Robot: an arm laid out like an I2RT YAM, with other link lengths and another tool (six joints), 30 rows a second.
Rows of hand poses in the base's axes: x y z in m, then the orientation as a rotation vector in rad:
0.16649, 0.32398, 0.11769, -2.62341, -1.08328, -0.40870
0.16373, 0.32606, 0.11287, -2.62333, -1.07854, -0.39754
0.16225, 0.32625, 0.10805, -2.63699, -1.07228, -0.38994
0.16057, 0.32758, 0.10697, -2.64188, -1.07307, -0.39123
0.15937, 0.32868, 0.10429, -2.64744, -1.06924, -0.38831
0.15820, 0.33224, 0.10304, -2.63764, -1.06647, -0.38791
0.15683, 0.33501, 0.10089, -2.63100, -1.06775, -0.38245
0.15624, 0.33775, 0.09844, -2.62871, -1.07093, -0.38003
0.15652, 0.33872, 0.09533, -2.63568, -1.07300, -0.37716
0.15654, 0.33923, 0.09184, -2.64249, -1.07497, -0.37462
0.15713, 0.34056, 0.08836, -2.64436, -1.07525, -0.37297
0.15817, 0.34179, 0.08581, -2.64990, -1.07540, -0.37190
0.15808, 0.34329, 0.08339, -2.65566, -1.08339, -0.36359
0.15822, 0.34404, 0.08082, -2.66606, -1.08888, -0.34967
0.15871, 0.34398, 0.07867, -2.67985, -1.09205, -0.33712
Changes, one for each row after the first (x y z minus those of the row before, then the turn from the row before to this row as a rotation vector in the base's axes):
-0.00276, 0.00208, -0.00482, 0.00042, 0.00861, -0.00145
-0.00148, 0.00019, -0.00482, -0.01023, 0.00354, -0.00785
-0.00168, 0.00133, -0.00108, -0.00433, -0.00211, -0.00148
-0.00120, 0.00110, -0.00268, -0.00363, 0.00158, -0.00396
-0.00117, 0.00356, -0.00125, 0.00947, 0.00300, 0.00202
-0.00137, 0.00277, -0.00215, 0.00440, 0.00484, 0.00378
-0.00059, 0.00274, -0.00245, 0.00034, 0.00143, 0.00297
0.00028, 0.00097, -0.00311, -0.00723, -0.00006, -0.00102
0.00002, 0.00051, -0.00349, -0.00700, -0.00024, -0.00106
0.00059, 0.00133, -0.00348, -0.00196, 0.00063, -0.00034
0.00104, 0.00123, -0.00255, -0.00497, -0.00056, -0.00181
-0.00009, 0.00150, -0.00242, -0.00937, 0.00254, 0.00342
0.00014, 0.00075, -0.00257, -0.01322, 0.00571, 0.00083
0.00049, -0.00006, -0.00215, -0.01503, 0.00441, -0.00188

